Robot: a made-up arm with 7 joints. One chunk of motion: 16 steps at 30 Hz.
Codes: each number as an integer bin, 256 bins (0 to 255) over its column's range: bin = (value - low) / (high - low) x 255, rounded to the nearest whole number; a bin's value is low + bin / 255 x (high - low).
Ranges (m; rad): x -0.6..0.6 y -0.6..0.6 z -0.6..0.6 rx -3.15..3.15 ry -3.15..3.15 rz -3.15..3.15
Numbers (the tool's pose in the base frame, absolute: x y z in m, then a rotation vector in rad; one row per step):
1: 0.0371 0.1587 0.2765 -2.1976 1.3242 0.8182
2: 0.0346 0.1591 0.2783 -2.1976 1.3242 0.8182
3: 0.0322 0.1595 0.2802 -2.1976 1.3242 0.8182
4: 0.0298 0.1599 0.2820 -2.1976 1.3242 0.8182
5: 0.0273 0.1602 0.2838 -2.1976 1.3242 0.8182
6: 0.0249 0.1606 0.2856 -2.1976 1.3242 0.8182
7: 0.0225 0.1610 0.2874 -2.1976 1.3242 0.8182
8: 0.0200 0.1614 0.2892 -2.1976 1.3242 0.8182
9: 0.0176 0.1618 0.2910 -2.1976 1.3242 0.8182
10: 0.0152 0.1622 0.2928 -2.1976 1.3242 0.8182
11: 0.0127 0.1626 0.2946 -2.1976 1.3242 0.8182
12: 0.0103 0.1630 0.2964 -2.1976 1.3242 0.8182
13: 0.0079 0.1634 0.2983 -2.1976 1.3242 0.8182
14: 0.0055 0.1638 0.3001 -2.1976 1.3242 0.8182
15: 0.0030 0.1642 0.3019 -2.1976 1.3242 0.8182
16: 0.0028 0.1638 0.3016 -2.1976 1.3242 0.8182
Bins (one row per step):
1: 135 161 186 39 181 161
2: 135 161 187 39 181 161
3: 134 161 187 39 181 161
4: 134 161 187 39 181 161
5: 133 162 188 39 181 161
6: 133 162 188 39 181 161
7: 132 162 189 39 181 161
8: 132 162 189 39 181 161
9: 131 162 189 39 181 161
10: 131 162 190 39 181 161
11: 130 162 190 39 181 161
12: 130 162 190 39 181 161
13: 129 162 191 39 181 161
14: 129 162 191 39 181 161
15: 128 162 192 39 181 161
16: 128 162 192 39 181 161

